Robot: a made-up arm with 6 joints. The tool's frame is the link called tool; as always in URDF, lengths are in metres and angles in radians.
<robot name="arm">
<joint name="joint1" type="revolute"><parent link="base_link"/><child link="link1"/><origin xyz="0.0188 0.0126 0.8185" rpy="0 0 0"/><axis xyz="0 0 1"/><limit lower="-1.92" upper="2.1" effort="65" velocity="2.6"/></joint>
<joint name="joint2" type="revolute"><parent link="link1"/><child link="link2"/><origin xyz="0.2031 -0.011 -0.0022" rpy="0 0 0"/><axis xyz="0 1 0"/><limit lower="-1.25" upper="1.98" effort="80" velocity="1.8"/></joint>
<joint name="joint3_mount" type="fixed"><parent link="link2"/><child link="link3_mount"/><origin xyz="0.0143 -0.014 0.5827" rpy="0 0 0"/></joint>
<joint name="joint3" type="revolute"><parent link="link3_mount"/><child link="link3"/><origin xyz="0.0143 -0.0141 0.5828" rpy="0 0 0"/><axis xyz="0 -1 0"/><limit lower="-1.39" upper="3.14" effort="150" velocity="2.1"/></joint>
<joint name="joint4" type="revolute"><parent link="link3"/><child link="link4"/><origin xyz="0.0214 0.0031 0.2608" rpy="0 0 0"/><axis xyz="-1 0 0"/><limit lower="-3.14" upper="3.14" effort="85" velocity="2.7"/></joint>
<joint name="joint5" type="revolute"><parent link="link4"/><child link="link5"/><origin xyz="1.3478 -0.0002 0.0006" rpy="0 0 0"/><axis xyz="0 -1 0"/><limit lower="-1.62" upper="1.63" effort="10" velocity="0.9"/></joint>
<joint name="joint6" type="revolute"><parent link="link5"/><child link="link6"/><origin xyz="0.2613 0.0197 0.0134" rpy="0 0 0"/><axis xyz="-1 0 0"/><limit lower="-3.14" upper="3.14" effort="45" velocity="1.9"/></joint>
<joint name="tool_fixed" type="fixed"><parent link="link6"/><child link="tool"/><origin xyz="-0.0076 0.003 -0.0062" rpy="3.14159 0 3.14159"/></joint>
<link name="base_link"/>
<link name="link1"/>
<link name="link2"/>
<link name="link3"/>
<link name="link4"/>
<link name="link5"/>
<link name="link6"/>
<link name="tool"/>
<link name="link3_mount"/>
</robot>
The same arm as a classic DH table. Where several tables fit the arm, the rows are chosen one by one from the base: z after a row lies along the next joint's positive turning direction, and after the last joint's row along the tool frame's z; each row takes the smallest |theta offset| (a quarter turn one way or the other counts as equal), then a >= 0, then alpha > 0; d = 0 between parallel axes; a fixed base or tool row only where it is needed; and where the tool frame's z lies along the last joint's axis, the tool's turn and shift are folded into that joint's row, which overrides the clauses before.
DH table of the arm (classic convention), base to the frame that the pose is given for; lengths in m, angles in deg. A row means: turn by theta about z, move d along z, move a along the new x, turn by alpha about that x. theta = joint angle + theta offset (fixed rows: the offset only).
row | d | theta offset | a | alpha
base (fixed) | 0.0000 | 33.83 | 0.0226 | 0.00
joint1 | 0.8163 | -33.83 | 0.2031 | -90.00
joint2 | 0.0000 | -88.59 | 1.1659 | 180.00
joint3 | 0.0360 | 1.41 | 0.2608 | -90.00
joint4 | -1.3692 | 0.00 | 0.0006 | 90.00
joint5 | -0.0195 | 0.00 | 0.0134 | -90.00
joint6 | -0.2537 | 90.00 | 0.0030 | -90.00
tool (fixed) | 0.0062 | -90.00 | 0.0000 | 0.00
Joint limits (deg, base to tool): -110.01..120.32 -71.62..113.45 -79.64..179.91 -179.91..179.91 -92.82..93.39 -179.91..179.91

